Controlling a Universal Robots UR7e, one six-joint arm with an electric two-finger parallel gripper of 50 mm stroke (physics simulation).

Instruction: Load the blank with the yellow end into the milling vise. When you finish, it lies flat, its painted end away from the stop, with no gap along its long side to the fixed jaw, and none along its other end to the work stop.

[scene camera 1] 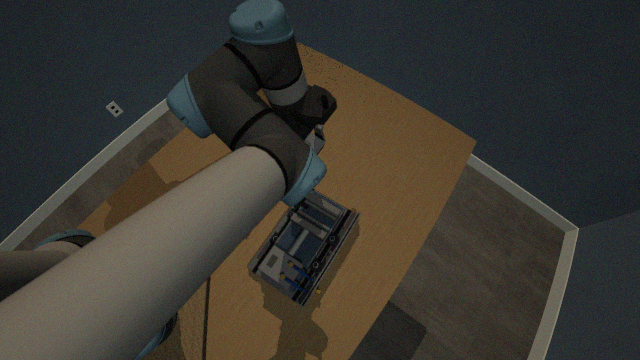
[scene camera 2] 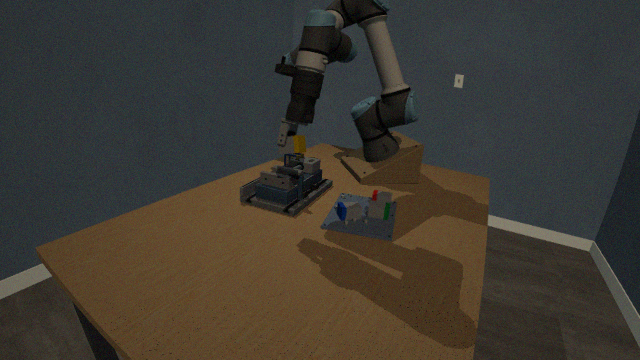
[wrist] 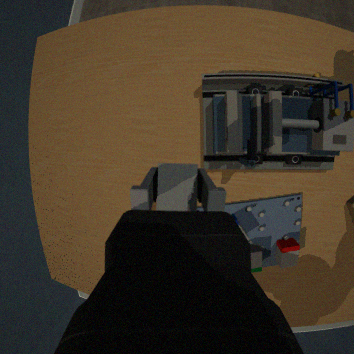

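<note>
The grey blank (wrist: 177,186) (scene camera 1: 314,143) with the yellow end (scene camera 2: 299,144) is held in my gripper (wrist: 176,177) (scene camera 2: 288,142), which is shut on it. In the wrist view its grey body sits between both fingers; the yellow end is hidden there. It is up in the air, left of and below the vise in the wrist view, not touching it. The milling vise (scene camera 1: 272,262) (scene camera 2: 277,193) (wrist: 340,132) stands on the table. Its two jaws, the one away from the screw (wrist: 232,122) and the one at the screw (wrist: 275,122), stand apart, with a dark bar (wrist: 255,125) between them.
A blue-grey plate (scene camera 2: 370,231) (wrist: 277,212) with small pegs lies beside the vise, holding blanks with a blue end (scene camera 2: 341,211), a red end (scene camera 2: 375,195) (wrist: 288,245) and a green end (scene camera 2: 387,211). Blue tubes (wrist: 336,95) rise at the vise's screw end. The wooden robot base (scene camera 2: 395,167) stands behind.
</note>
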